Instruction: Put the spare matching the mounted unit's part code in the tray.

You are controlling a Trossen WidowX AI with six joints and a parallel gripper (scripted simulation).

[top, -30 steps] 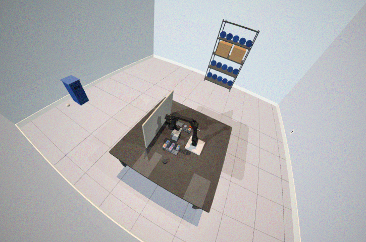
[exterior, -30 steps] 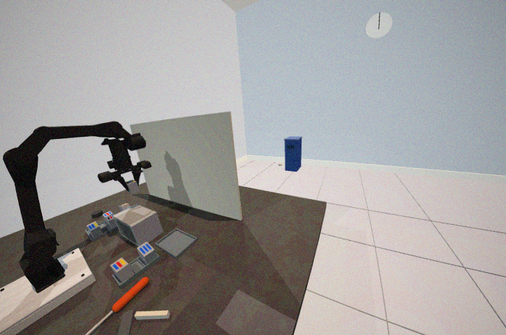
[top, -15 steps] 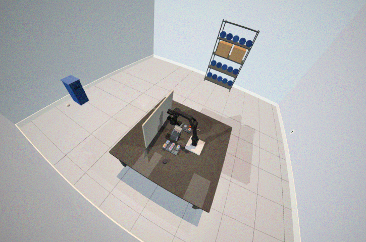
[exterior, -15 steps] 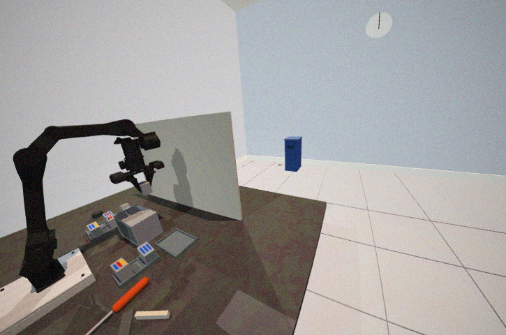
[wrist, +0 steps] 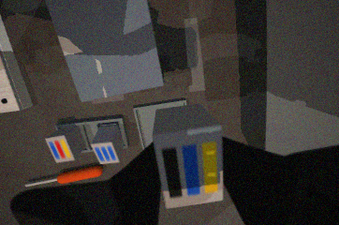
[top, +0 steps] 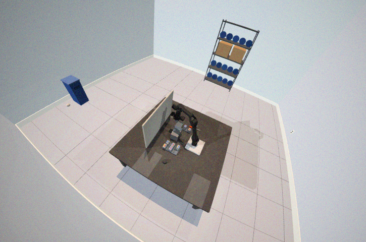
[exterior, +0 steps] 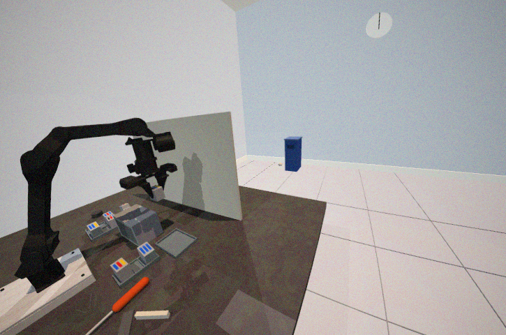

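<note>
Right now my gripper tip is 170 mm above the flat grey tray, 70 mm to the left of it and 20 mm past it. The rest, counted from my gripper tip: black disc: 520 mm to the left, 170 mm below, 90 mm behind; mounted unit: 120 mm to the left, 120 mm below, 50 mm behind; upright panel: 200 mm ahead, 110 mm to the left, 50 mm above.
</note>
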